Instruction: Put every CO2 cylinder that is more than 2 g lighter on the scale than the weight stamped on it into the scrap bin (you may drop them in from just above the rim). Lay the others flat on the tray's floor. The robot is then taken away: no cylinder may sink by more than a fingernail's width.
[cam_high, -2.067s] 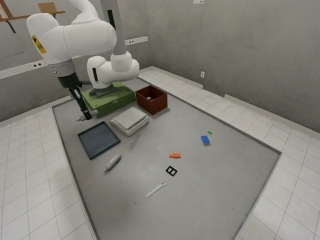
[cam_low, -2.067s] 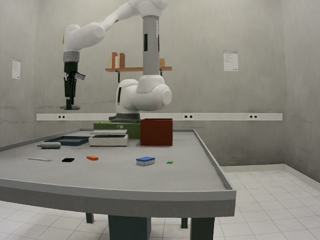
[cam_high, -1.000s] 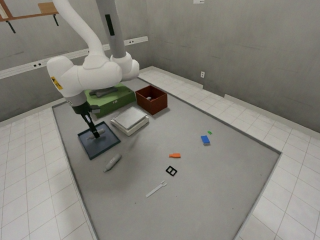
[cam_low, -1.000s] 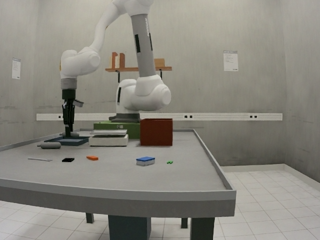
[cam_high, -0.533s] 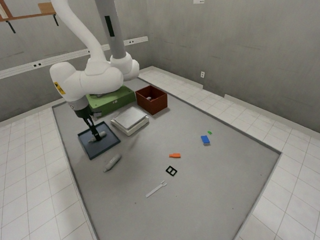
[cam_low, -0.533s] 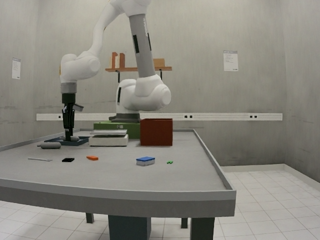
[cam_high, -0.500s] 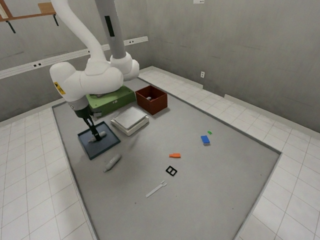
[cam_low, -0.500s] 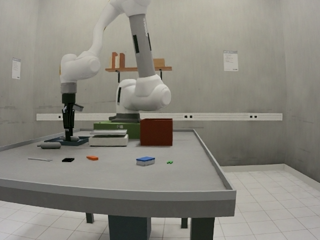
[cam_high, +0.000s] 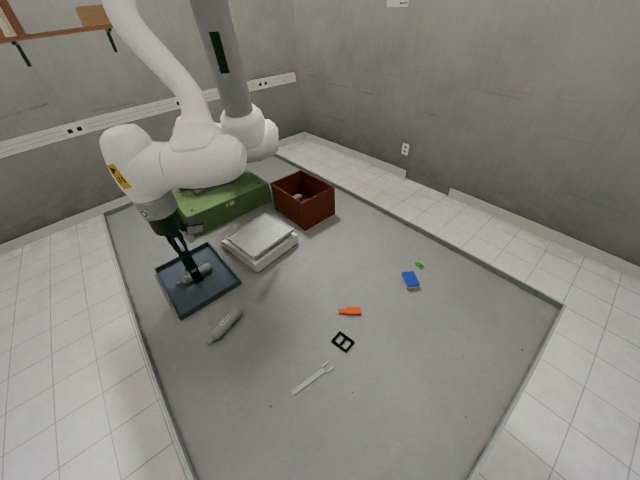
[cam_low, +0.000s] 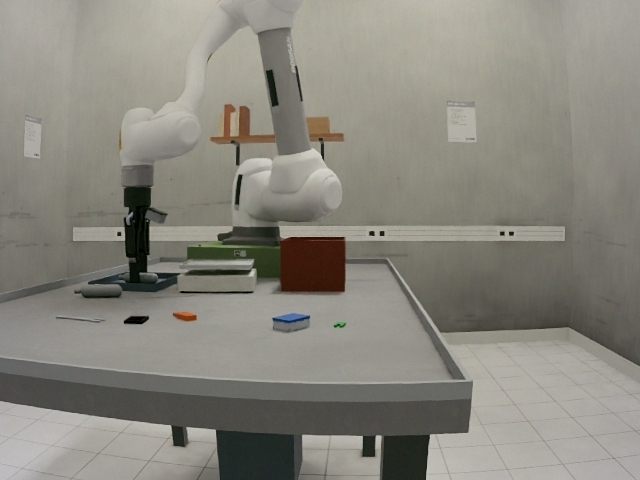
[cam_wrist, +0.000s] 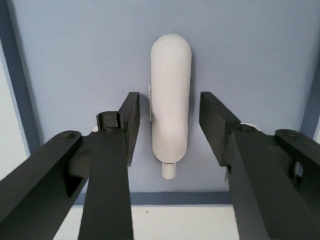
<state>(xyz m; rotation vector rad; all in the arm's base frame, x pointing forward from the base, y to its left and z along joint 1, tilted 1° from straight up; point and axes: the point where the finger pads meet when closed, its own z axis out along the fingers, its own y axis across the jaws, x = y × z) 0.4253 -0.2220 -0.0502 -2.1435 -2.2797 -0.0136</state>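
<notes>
Now: hand 3 cm above the dark blue tray. The rest, counted from my hand: grey CO2 cylinder (15 cm behind, 43 cm to the left, 3 cm below); then white scale (23 cm to the left); then scale plate (1 cm ahead, 23 cm to the left, 1 cm above).
</notes>
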